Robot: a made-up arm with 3 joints. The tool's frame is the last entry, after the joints.
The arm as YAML. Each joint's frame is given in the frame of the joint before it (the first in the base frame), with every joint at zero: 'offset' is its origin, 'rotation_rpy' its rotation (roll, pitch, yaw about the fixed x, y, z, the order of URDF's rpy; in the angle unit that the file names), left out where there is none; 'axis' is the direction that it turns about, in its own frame. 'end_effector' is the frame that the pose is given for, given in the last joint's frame.
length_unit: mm
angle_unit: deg
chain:
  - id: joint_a
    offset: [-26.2, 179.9, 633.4]
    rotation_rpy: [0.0, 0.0, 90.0]
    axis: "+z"
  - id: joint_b
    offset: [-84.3, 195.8, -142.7]
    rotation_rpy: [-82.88, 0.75, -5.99]
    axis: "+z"
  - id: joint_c
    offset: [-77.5, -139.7, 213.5]
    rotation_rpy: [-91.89, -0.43, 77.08]
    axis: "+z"
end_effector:
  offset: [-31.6, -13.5, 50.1]
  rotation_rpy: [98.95, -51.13, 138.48]
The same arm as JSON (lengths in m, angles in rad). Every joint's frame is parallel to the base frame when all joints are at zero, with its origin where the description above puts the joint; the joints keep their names.
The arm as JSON. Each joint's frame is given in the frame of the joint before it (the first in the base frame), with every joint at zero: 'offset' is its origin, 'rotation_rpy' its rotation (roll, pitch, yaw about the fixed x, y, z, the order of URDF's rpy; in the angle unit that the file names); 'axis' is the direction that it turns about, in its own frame. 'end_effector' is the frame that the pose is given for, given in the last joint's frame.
{"length_unit": "m", "angle_unit": "rad", "chain": [{"id": "joint_a", "offset": [-0.0262, 0.1799, 0.6334], "rotation_rpy": [0.0, 0.0, 0.0], "axis": [0.0, 0.0, 1.0]}, {"id": "joint_b", "offset": [-0.1958, -0.0843, -0.1427], "rotation_rpy": [0.0, 0.0, 0.0], "axis": [-0.986702, 0.1052, 0.1239]}, {"id": "joint_c", "offset": [-0.2013, -0.0546, 0.1661], "rotation_rpy": [0.0, 0.0, 0.0], "axis": [-0.096996, -0.972162, -0.213292]}], "end_effector": {"offset": [-0.0149, -0.0548, 0.0216], "rotation_rpy": [-2.2734, -0.2399, -1.1624]}}
